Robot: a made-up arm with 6 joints. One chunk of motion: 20 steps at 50 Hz.
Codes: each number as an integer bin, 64 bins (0 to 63) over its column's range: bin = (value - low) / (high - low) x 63, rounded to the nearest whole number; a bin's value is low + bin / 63 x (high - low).
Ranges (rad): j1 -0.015..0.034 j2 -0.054..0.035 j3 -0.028..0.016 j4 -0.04..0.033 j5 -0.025..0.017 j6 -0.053..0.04
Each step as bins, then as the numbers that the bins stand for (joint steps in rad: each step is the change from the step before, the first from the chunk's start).
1 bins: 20 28 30 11 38 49
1 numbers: 0.00056 -0.01444 -0.00705 -0.02725 0.00033 0.01933
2 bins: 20 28 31 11 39 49
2 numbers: 0.00056 -0.01444 -0.00635 -0.02725 0.00100 0.01933
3 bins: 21 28 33 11 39 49
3 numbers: 0.00133 -0.01444 -0.00495 -0.02725 0.00100 0.01933
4 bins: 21 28 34 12 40 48
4 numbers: 0.00133 -0.01444 -0.00425 -0.02610 0.00167 0.01786
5 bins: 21 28 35 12 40 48
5 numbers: 0.00133 -0.01444 -0.00356 -0.02610 0.00167 0.01786
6 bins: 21 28 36 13 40 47
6 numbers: 0.00133 -0.01444 -0.00286 -0.02494 0.00167 0.01638
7 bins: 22 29 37 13 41 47
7 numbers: 0.00211 -0.01303 -0.00216 -0.02494 0.00233 0.01638
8 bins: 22 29 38 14 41 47
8 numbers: 0.00211 -0.01303 -0.00146 -0.02378 0.00233 0.01638
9 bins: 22 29 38 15 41 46
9 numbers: 0.00211 -0.01303 -0.00146 -0.02262 0.00233 0.01490
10 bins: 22 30 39 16 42 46
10 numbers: 0.00211 -0.01162 -0.00076 -0.02146 0.00300 0.01490
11 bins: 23 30 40 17 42 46
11 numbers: 0.00289 -0.01162 -0.00006 -0.02030 0.00300 0.01490
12 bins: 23 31 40 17 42 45
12 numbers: 0.00289 -0.01021 -0.00006 -0.02030 0.00300 0.01343
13 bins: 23 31 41 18 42 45
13 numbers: 0.00289 -0.01021 0.00063 -0.01914 0.00300 0.01343
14 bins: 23 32 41 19 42 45
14 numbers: 0.00289 -0.00879 0.00063 -0.01798 0.00300 0.01343
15 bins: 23 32 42 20 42 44
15 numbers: 0.00289 -0.00879 0.00133 -0.01683 0.00300 0.01195
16 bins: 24 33 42 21 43 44
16 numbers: 0.00367 -0.00738 0.00133 -0.01567 0.00367 0.01195
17 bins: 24 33 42 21 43 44
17 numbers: 0.00367 -0.00738 0.00133 -0.01567 0.00367 0.01195
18 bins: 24 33 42 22 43 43
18 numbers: 0.00367 -0.00738 0.00133 -0.01451 0.00367 0.01048
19 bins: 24 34 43 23 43 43
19 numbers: 0.00367 -0.00597 0.00203 -0.01335 0.00367 0.01048
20 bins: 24 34 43 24 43 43
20 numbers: 0.00367 -0.00597 0.00203 -0.01219 0.00367 0.01048
